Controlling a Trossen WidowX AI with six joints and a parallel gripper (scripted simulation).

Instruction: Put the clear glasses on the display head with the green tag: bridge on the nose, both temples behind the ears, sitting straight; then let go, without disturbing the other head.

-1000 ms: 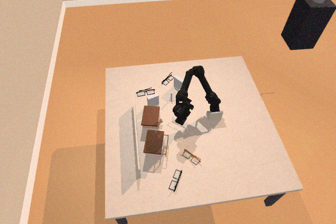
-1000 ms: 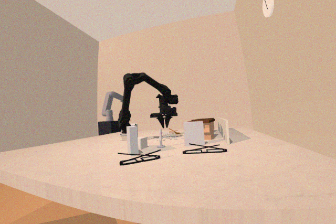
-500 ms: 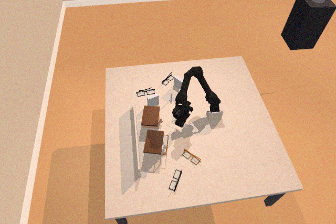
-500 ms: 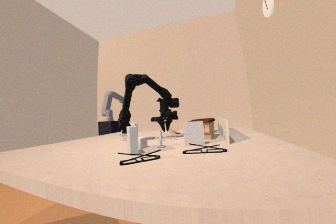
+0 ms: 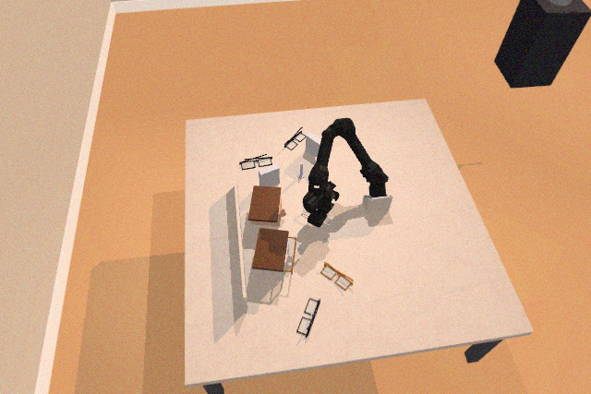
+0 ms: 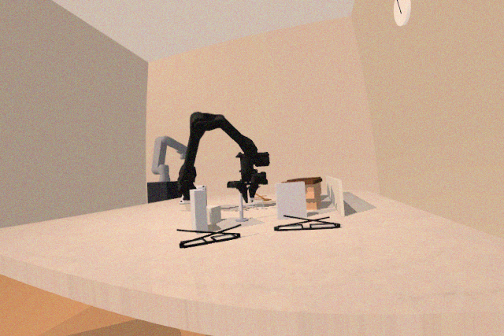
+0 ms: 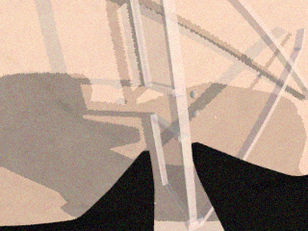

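Now: the thin post 6 cm ahead of my gripper tip and 26 cm to the right of it. Round my gripper tip: long white panel: 36 cm ahead, 6 cm to the left, 3 cm above.
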